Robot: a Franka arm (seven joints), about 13 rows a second.
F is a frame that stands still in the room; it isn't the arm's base.
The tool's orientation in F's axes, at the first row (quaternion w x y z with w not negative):
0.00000 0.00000 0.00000 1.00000
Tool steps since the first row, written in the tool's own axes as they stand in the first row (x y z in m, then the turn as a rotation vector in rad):
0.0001 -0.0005 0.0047 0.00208 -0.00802 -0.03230
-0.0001 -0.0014 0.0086 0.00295 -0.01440 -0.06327
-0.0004 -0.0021 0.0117 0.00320 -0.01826 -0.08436
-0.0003 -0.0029 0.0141 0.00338 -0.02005 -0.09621
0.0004 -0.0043 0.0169 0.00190 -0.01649 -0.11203
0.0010 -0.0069 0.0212 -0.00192 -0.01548 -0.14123
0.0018 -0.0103 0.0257 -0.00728 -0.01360 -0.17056
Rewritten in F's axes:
-0.0001 0.0005 0.0047 -0.00208 0.00802 -0.03230
0.0001 0.0014 0.0086 -0.00295 0.01440 -0.06327
0.0004 0.0021 0.0117 -0.00320 0.01826 -0.08436
0.0003 0.0029 0.0141 -0.00338 0.02005 -0.09621
-0.0004 0.0043 0.0169 -0.00190 0.01649 -0.11203
-0.0010 0.0069 0.0212 0.00192 0.01548 -0.14123
-0.0018 0.0103 0.0257 0.00728 0.01360 -0.17056

